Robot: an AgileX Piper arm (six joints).
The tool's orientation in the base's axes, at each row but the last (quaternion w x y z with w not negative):
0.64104 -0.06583 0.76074 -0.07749
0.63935 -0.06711 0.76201 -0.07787
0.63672 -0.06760 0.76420 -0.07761
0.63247 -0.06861 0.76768 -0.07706
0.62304 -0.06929 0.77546 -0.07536
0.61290 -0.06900 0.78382 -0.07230
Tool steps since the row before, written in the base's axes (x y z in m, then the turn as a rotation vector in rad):
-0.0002 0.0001 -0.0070 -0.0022 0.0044 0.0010
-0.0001 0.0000 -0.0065 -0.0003 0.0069 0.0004
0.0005 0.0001 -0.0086 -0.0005 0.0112 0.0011
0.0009 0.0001 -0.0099 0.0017 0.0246 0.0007
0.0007 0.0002 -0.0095 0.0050 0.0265 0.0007
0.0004 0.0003 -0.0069 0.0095 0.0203 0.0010
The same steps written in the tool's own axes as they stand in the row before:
0.0068 0.0015 0.0010 -0.0015 0.0041 -0.0025
0.0063 0.0013 0.0010 -0.0017 0.0067 -0.0006
0.0082 0.0019 0.0020 -0.0032 0.0107 -0.0011
0.0093 0.0021 0.0027 -0.0060 0.0239 0.0008
0.0089 0.0021 0.0027 -0.0071 0.0257 0.0039
0.0064 0.0017 0.0020 -0.0072 0.0195 0.0084

